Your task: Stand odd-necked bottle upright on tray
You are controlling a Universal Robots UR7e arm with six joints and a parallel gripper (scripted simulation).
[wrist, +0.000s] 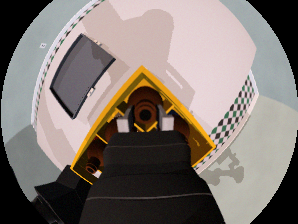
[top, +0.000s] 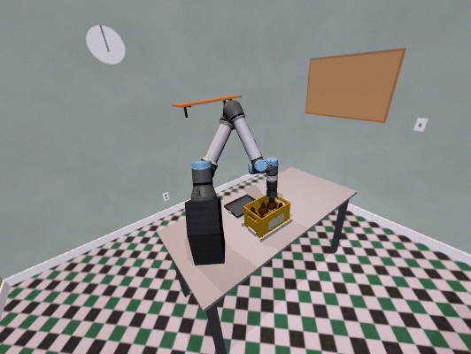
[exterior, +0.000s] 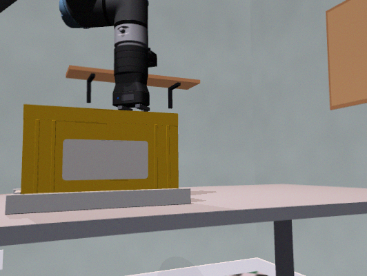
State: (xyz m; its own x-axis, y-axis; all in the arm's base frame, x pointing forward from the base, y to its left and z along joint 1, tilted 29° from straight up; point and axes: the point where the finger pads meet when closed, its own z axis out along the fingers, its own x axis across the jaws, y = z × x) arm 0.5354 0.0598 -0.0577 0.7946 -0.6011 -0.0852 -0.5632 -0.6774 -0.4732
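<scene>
Now: the brown bottle 7 cm below my hand. From my hand the other things lie so: dark tray 13 cm behind, 22 cm to the left, 15 cm below; crate 8 cm behind, 6 cm to the right, 8 cm below.
</scene>
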